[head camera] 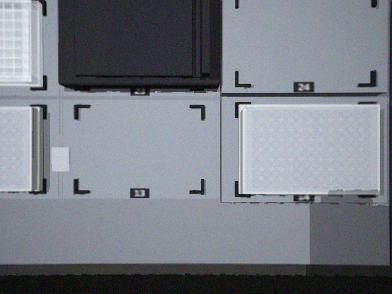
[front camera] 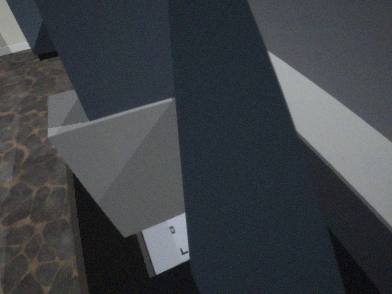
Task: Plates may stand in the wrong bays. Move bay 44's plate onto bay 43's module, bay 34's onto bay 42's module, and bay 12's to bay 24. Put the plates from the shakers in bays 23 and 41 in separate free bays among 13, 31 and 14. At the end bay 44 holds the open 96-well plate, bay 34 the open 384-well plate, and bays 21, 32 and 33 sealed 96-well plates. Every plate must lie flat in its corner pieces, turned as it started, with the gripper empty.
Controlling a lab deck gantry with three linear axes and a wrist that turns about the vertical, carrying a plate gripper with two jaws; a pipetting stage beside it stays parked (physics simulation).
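Places are measured from the robot's base along level axes (x back, y right, z up), in metres.
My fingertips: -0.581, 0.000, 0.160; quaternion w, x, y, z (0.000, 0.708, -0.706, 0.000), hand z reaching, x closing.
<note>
Behind a point stands the place of what it marks, as x, y, z.
In the head view, bay 13 [head camera: 139, 155] @[-0.392, -0.036, 0.000] shows its four corner pieces and no plate. A pale sealed plate [head camera: 310, 149] @[-0.555, -0.043, 0.029] lies in bay 14's corner pieces and looks flat. Bay 24 [head camera: 305, 42] @[-0.557, -0.147, 0.014] shows no plate in its visible part. The black shaker [head camera: 135, 40] @[-0.394, -0.145, 0.024] at bay 23 shows no plate on its visible top. Left of bay 13, a sealed plate [head camera: 15, 149] @[-0.275, -0.043, 0.014] is cut by the frame edge. Above that, an open plate with a square grid [head camera: 14, 42] @[-0.274, -0.147, 0.014] shows in part. The gripper's jaws do not show in either view. Bays 31, 34, 41, 42, 43 and 44 cannot be made out.
In the front view, a large dark blue gantry column [front camera: 235, 165] and a grey block [front camera: 135, 165] @[-0.478, 0.032, 0.410] hide most of the deck [front camera: 162, 250] @[-0.430, 0.044, 0.000]. A small pale square [head camera: 60, 159] @[-0.310, -0.032, 0.001] lies between bay 13 and the plate to its left. The deck's front edge [head camera: 150, 269] @[-0.401, 0.088, -0.010] runs along the bottom.
</note>
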